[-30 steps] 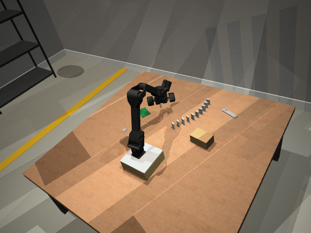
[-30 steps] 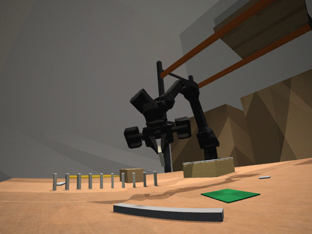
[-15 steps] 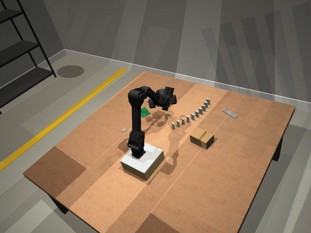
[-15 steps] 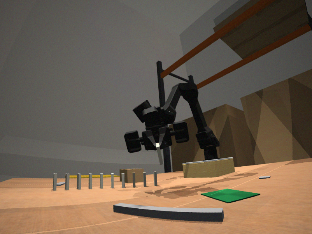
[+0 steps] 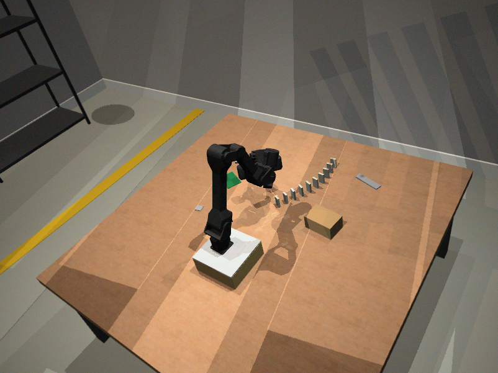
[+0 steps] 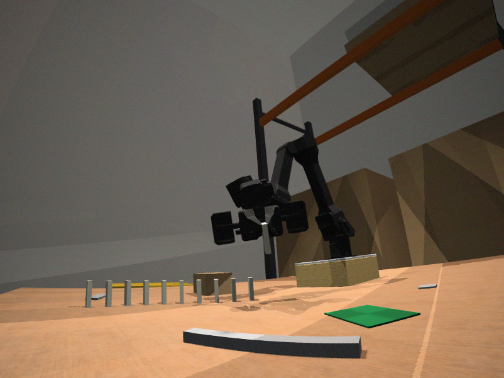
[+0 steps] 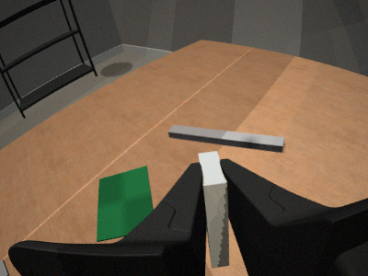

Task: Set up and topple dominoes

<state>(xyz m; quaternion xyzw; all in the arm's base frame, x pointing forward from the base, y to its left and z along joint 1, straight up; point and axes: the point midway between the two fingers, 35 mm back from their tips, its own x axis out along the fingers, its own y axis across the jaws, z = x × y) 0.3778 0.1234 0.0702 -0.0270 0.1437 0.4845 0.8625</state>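
My gripper tip is 14 cm to the right of the green flat tile, 13 cm above it and 4 cm past it. Also, from my gripper tip: cardboard box (38 cm to the right, 10 cm below, 7 cm behind); then small grey tile (25 cm behind, 14 cm to the left, 13 cm below); then long grey bar (14 cm to the left, 13 cm below, 11 cm ahead).
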